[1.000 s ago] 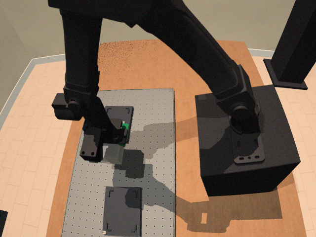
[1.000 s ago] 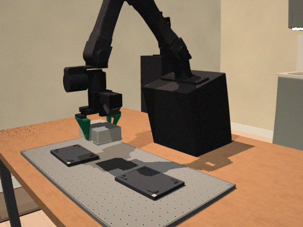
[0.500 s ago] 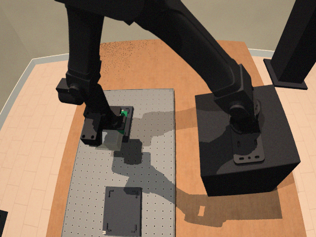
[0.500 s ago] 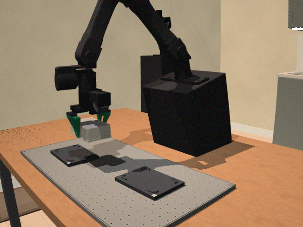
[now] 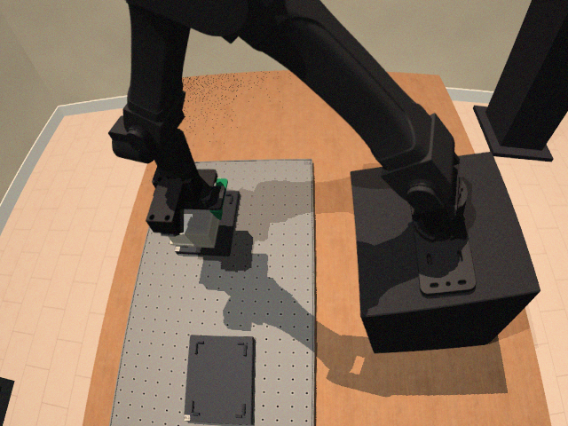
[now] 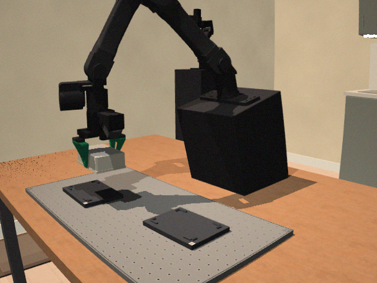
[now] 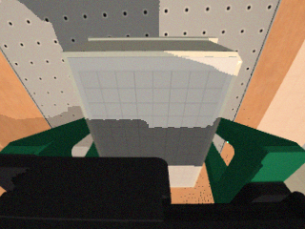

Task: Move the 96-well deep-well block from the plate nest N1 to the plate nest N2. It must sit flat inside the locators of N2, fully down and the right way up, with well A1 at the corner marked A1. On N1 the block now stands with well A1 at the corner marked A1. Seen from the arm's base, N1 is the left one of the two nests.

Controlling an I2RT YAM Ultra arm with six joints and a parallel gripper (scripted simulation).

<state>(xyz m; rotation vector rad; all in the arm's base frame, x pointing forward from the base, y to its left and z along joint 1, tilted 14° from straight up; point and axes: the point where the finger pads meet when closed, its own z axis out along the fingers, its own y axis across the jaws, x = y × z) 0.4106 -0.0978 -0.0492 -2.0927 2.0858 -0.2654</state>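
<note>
Right now my hand is 100 mm above the nest N2, 50 mm to the left of it and 10 mm short of it. The rest, counted from my hand: nest N1: 280 mm to the left, 100 mm below, 70 mm behind; then 96-well deep-well block: 10 mm above.
</note>
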